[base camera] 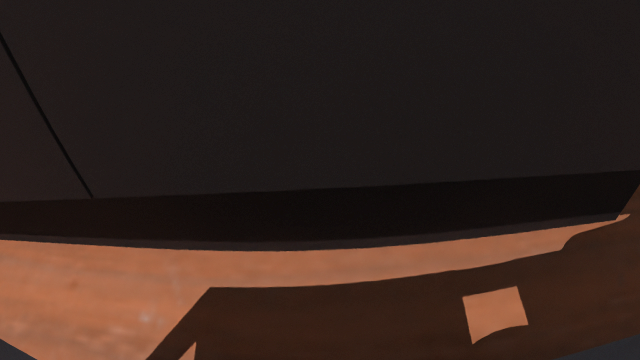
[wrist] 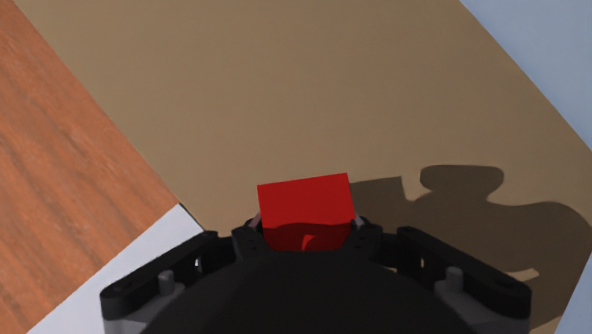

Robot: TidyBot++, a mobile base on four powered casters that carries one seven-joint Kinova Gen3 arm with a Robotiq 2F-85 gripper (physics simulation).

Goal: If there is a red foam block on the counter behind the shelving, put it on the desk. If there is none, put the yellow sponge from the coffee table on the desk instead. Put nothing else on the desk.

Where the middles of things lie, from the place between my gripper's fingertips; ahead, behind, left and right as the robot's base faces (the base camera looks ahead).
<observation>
I see the red foam block [wrist: 312,214] 10 mm to the right of my hand, 10 mm behind it and 10 mm above it.
</observation>
